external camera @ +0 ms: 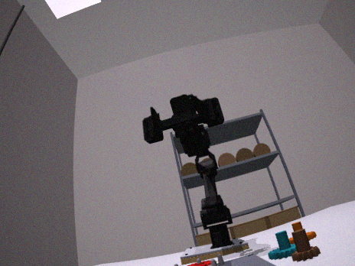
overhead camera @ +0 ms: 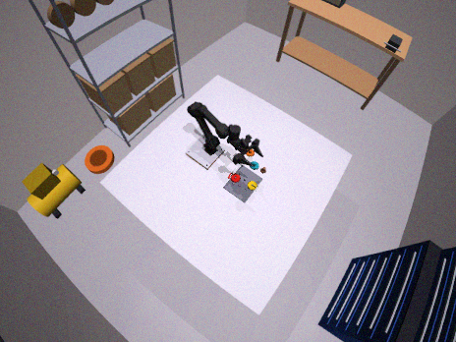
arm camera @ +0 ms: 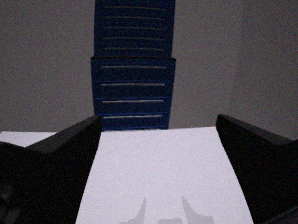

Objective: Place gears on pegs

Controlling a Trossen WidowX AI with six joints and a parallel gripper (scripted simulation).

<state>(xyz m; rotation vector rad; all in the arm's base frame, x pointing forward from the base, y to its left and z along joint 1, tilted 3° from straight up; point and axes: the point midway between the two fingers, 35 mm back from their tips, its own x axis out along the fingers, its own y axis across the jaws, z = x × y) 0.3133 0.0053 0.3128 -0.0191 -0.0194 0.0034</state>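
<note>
The teal gear lies 31 cm below my gripper tip, 12 cm to the left of it and 8 cm behind it. The rest, counted from my gripper tip: brown gear: 31 cm below, 14 cm to the left, 1 cm behind; red gear: 31 cm below, 10 cm behind, 4 cm to the right; yellow gear: 31 cm below, 1 cm ahead.
</note>
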